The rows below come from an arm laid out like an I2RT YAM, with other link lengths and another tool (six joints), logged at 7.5 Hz.
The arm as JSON. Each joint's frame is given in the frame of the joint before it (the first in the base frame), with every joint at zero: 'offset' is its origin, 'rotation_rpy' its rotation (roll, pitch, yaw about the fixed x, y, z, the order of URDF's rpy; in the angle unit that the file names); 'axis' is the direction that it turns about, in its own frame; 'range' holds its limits. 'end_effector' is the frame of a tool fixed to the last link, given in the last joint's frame.
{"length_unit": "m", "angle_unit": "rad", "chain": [
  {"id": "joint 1", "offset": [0.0, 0.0, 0.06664], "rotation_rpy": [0.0, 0.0, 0.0], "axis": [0.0, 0.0, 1.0], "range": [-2.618, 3.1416]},
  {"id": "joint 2", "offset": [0.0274, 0.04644, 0.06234], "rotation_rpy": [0.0, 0.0, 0.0], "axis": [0.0, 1.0, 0.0], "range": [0.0, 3.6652]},
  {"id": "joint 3", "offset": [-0.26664, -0.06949, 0.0], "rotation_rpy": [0.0, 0.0, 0.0], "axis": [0.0, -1.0, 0.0], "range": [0.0, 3.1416]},
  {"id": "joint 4", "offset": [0.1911, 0.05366, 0.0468], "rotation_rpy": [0.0, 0.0, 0.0], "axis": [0.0, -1.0, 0.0], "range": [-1.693, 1.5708]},
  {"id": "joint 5", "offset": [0.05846, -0.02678, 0.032], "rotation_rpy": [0.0, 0.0, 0.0], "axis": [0.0, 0.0, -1.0], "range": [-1.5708, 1.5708]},
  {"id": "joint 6", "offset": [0.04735, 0.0, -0.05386], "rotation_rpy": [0.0, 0.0, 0.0], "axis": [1.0, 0.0, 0.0], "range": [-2.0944, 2.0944]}
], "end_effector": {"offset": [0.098, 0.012, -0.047], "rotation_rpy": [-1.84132, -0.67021, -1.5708]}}
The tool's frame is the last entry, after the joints.
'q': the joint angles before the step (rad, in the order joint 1, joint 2, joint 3, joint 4, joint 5, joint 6). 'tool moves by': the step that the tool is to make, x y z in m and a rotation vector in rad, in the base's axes. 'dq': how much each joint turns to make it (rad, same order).
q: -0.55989, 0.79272, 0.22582, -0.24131, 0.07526, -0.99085
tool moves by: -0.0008, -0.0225, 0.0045, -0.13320, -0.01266, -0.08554
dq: -0.00143, 0.04015, -0.05234, 0.17676, 0.13413, -0.01829
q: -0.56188, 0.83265, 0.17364, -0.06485, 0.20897, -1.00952
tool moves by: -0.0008, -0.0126, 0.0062, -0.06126, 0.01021, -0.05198
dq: -0.00896, 0.04636, -0.00154, 0.07598, 0.06989, -0.01579
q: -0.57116, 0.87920, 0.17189, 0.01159, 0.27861, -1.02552
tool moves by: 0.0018, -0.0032, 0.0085, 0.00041, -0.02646, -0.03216
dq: -0.01226, -0.00947, 0.04116, -0.03564, 0.00598, 0.02505
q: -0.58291, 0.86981, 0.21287, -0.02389, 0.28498, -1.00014
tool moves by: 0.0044, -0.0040, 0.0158, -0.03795, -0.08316, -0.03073
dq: 0.00184, -0.06399, 0.03435, -0.01728, 0.01774, 0.03206
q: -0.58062, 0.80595, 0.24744, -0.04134, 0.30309, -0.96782
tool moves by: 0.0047, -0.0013, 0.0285, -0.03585, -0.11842, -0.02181
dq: 0.00024, -0.10398, 0.08582, -0.08404, 0.00064, 0.04329
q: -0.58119, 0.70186, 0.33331, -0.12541, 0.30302, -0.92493
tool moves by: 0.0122, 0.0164, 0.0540, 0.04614, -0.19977, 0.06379
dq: 0.00013, -0.11263, 0.23136, -0.22869, -0.12036, 0.11054
